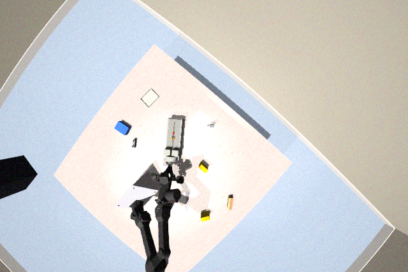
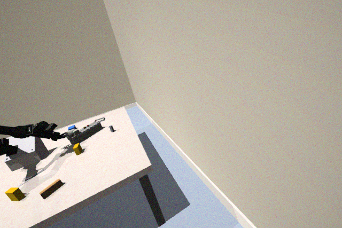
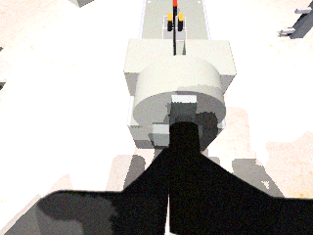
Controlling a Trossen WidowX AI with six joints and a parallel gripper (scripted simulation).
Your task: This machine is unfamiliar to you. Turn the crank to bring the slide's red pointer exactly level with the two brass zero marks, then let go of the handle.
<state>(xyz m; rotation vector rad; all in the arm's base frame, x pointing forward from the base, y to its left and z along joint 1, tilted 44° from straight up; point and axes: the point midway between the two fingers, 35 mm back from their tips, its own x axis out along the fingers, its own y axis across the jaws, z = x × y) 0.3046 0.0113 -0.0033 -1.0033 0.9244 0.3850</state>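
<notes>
Now: gripper tip 10 mm below the crank. Round my gripper tip: blue block 100 mm behind, 410 mm to the left, 70 mm below; then dark brown crank handle 10 mm behind, 10 mm to the right, 30 mm above; then red pointer 150 mm ahead, 130 mm to the left, 10 mm below.
</notes>
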